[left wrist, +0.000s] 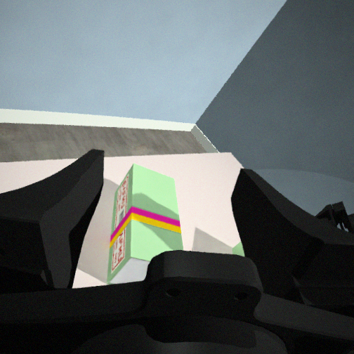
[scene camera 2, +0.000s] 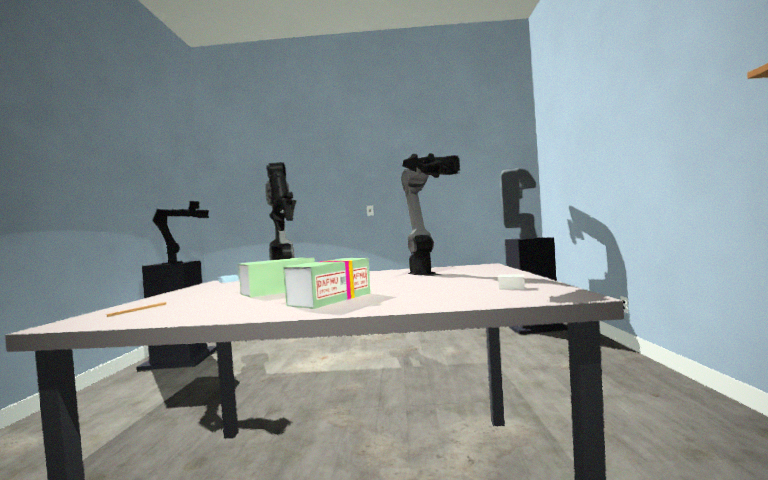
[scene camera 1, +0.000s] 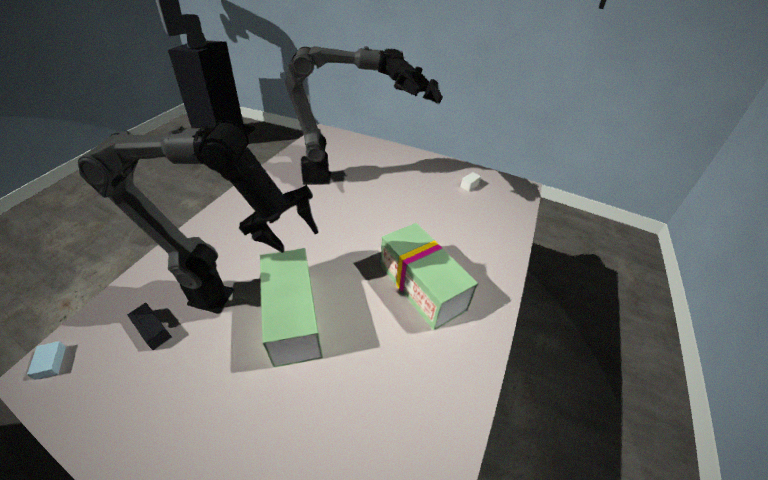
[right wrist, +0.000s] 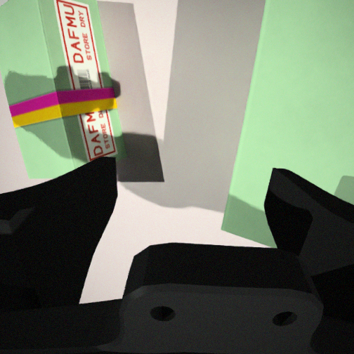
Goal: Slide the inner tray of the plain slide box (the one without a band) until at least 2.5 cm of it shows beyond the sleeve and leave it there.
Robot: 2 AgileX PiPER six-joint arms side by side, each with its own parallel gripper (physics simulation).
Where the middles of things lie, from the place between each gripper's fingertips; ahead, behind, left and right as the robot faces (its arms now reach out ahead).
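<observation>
Light blue block point(scene camera 1: 47, 359): far to the right of my left hand, far below it and far behind it. Black block point(scene camera 1: 153, 332): likewise far below my left hand, far behind it and far to the right of it.
Relative to my right hand, the light blue block is far to the right, far behind and a fair way below; the black block is far behind, a fair way below and a fair way to the right.
</observation>
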